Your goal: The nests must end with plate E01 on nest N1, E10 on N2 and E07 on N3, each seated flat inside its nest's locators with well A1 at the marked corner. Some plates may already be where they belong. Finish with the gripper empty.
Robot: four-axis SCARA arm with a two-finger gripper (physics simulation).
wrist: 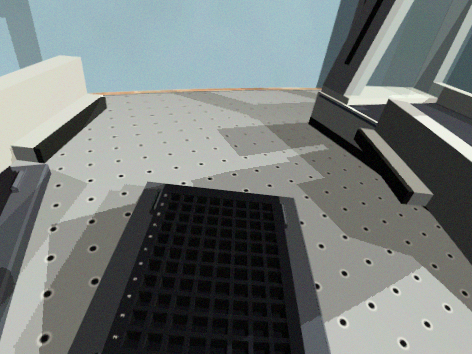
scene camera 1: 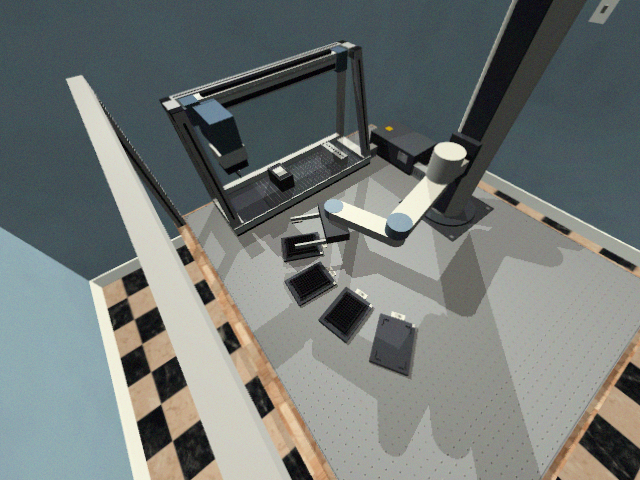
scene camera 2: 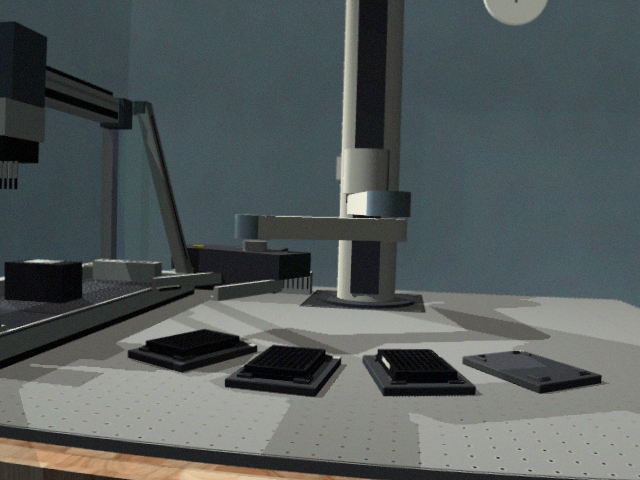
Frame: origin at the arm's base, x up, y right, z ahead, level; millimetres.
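Where they show: gripper, between the fingertips: [wrist: 236, 99] [scene camera 1: 292, 232] [scene camera 2: 183, 288]; arm's base, origin of its link: [scene camera 1: 444, 207] [scene camera 2: 365, 304].
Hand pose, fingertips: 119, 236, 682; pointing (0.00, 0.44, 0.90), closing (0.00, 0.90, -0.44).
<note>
Each offset is from my fingertips to the centre of the thing, as dx, dy, dz. "*": to the spot under its first point.
Four dark nests stand in an arc. A black plate @[-87, -11, -22] [scene camera 1: 305, 252] [scene camera 2: 191, 341] [wrist: 215, 240] lies on the nest nearest the gantry, between its corner locators. A second black plate @[-87, -173, +49] [scene camera 1: 310, 283] [scene camera 2: 285, 360] and a third @[-87, -348, +20] [scene camera 1: 347, 311] [scene camera 2: 416, 363] lie on the two middle nests. They look flat. The fourth nest @[-98, -519, -37] [scene camera 1: 392, 346] [scene camera 2: 532, 369] bears no plate. My gripper [scene camera 1: 294, 231] [scene camera 2: 186, 287] [wrist: 236, 99] is open and empty, raised above the first plate, its fingers wide apart. Plate codes, nest numbers and marked corners cannot be read.
A gantry machine [scene camera 1: 305, 191] [scene camera 2: 165, 206] with a deck stands beside the first nest. A black block @[* +12, +300, -132] [scene camera 1: 280, 177] [scene camera 2: 43, 280] is on its deck. A dark box @[* +9, +116, -752] [scene camera 1: 403, 144] stands behind, near the arm's column [scene camera 1: 496, 103] [scene camera 2: 372, 77]. A long pale beam [scene camera 1: 170, 289] crosses scene camera 1's view.
</note>
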